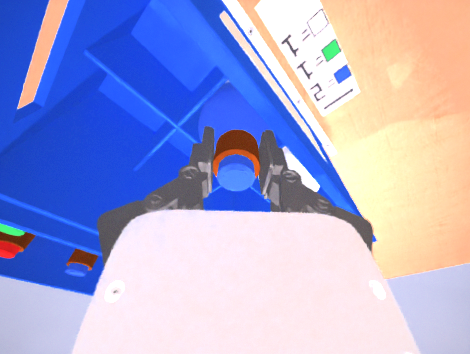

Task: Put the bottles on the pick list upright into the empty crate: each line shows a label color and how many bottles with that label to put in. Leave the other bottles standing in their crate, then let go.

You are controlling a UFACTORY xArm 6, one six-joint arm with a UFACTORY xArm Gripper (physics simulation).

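Places are measured from the arm's base along level axes (x left, y back, z up), in centimetres.
Pixels of known places: gripper, between the fingertips: (236, 144).
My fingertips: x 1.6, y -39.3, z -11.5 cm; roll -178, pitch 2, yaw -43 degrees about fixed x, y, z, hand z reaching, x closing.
Ahead of a thing's pixels: the offset from my fingertips to its top centre. "pt": to the spot under its first point.
My gripper (236, 144) is shut on the brown neck of a blue-labelled bottle @[dz +3.1, dx -0.5, dy -0.7 cm] (236, 150) with a light blue cap. The bottle is seen from above. Its wide blue body reaches down beyond the fingers, by the long side wall of the blue divided crate @[pt dz +3.8, dx +3.9, dy +4.1 cm] (250, 82). Its base is hidden, so I cannot tell whether it touches the crate floor. Part of a white bottle @[dz +2.5, dx +0.4, dy -9.8 cm] (303, 170) shows behind my right finger, in the same crate. The pick list @[dz -13.6, dx +9.2, dy -3.0 cm] (327, 55) lies to the right of the crate and shows blue 2, green 1, white 1.
At the lower left, the other crate @[dz +3.8, dx -27.3, dy -1.3 cm] (40, 265) holds a bottle with a blue cap @[dz +2.5, dx -31.6, dy -1.8 cm] (76, 270); a red cap @[pt dz +2.3, dx -30.9, dy +6.3 cm] (9, 250) and a green part @[dz +2.5, dx -23.7, dy +7.7 cm] (11, 229) show at the frame edge. Thin crossing dividers @[pt dz -4.3, dx -5.3, dy +3.0 cm] (175, 126) stand left of my fingers. The crate's side wall is close on the right.
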